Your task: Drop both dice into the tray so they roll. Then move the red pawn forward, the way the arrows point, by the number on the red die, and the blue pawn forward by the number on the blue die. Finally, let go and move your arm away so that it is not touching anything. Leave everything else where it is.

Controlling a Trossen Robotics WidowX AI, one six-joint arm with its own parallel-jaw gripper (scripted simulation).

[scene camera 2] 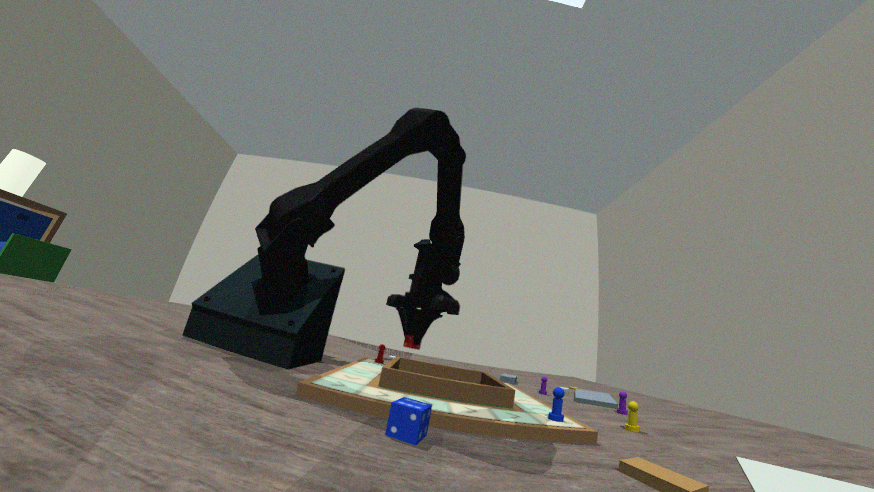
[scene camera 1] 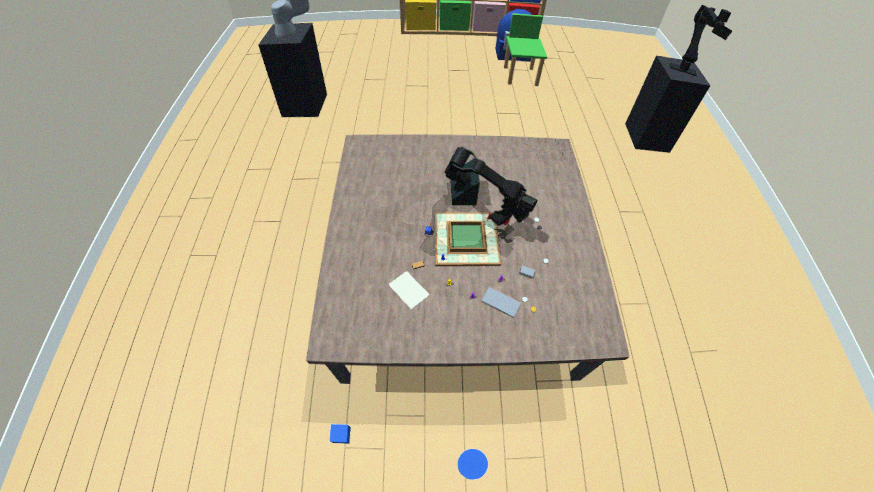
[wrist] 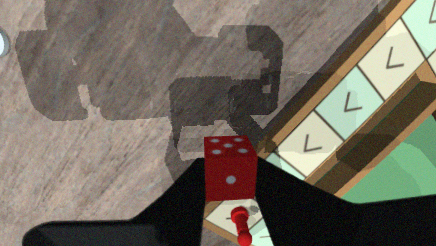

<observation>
The pictures show: my gripper and a white card.
My gripper shows as well in the wrist view.
</observation>
